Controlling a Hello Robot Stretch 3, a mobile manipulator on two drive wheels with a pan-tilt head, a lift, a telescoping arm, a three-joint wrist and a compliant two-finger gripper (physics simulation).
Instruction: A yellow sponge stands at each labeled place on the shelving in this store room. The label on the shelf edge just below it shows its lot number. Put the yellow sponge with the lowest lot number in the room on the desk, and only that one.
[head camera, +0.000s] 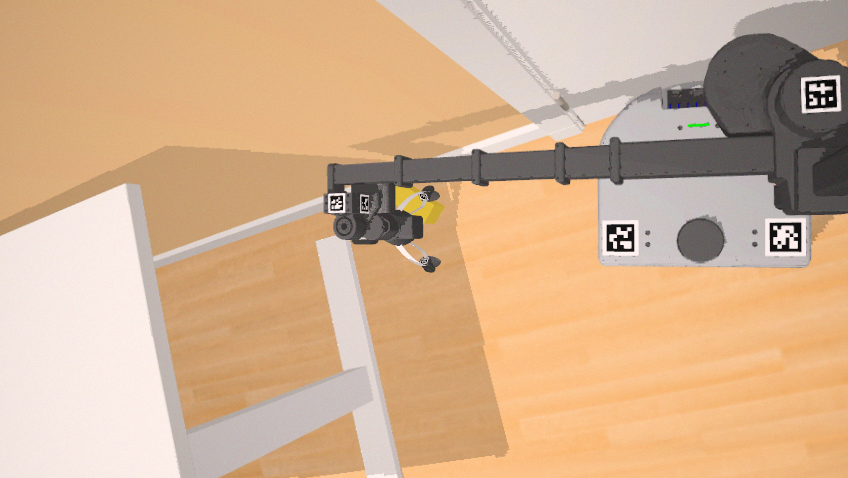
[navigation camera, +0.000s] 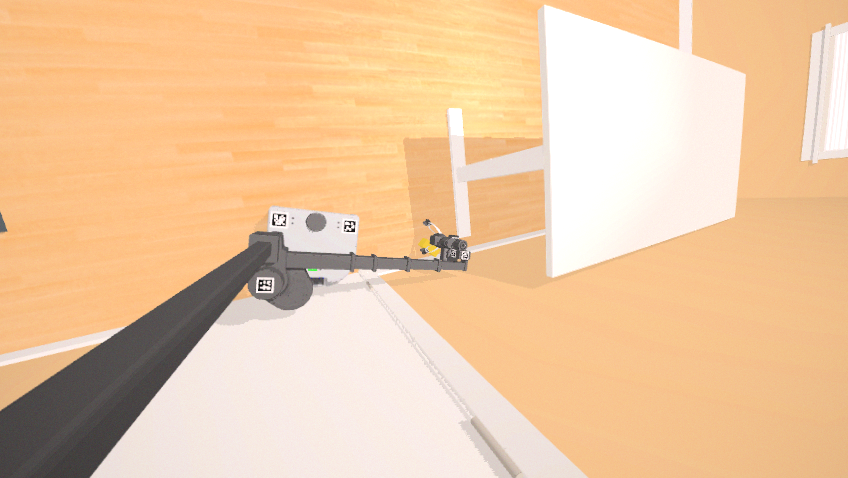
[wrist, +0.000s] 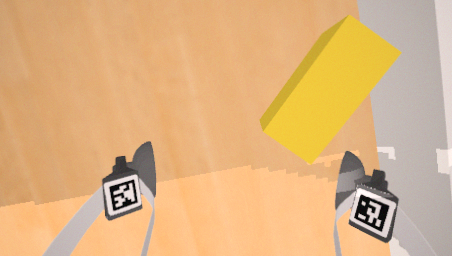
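Seen in the pictures: gripper, between the fingertips: (head camera: 433, 229) (navigation camera: 423, 236); robot's base, origin of its link: (head camera: 697, 238) (navigation camera: 315, 221).
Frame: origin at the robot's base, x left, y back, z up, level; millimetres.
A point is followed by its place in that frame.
Note:
A yellow sponge (head camera: 432, 212) {x -527, y 58, z 50 mm} (navigation camera: 422, 242) {x -528, y 57, z 36 mm} (wrist: 330, 90) lies on the wood floor beside the skirting, turned diagonally in the wrist view. My gripper (head camera: 431, 228) {x -516, y 22, z 70 mm} (navigation camera: 425, 236) {x -516, y 22, z 70 mm} (wrist: 244, 166) {x -516, y 22, z 70 mm} is open, pointing down above the floor, with nothing between its fingers. In the wrist view the sponge is ahead of the fingertips and right of their middle, its near end close to the right fingertip. In the head view one finger partly covers it. The white desk (head camera: 77, 332) {x -762, y -123, z 720 mm} (navigation camera: 641, 142) {x -1044, y -437, z 720 mm} stands beyond the gripper. No lot label shows.
The desk's white leg foot (head camera: 344, 290) (navigation camera: 457, 178) and crossbar (head camera: 279, 409) {x -696, y -304, z 364 mm} (navigation camera: 501, 163) {x -689, y -335, z 386 mm} are close to the gripper. My base (head camera: 653, 201) {x -75, y 63, z 160 mm} (navigation camera: 314, 238) {x 2, y 62, z 160 mm} stands beside a tall white panel (head camera: 641, 35) {x -76, y 266, z 430 mm} (navigation camera: 285, 385) {x 47, y 299, z 720 mm}. The orange wall (head camera: 178, 77) {x -513, y 168, z 789 mm} (navigation camera: 682, 332) {x -714, y 115, z 1024 mm} rises behind the arm.

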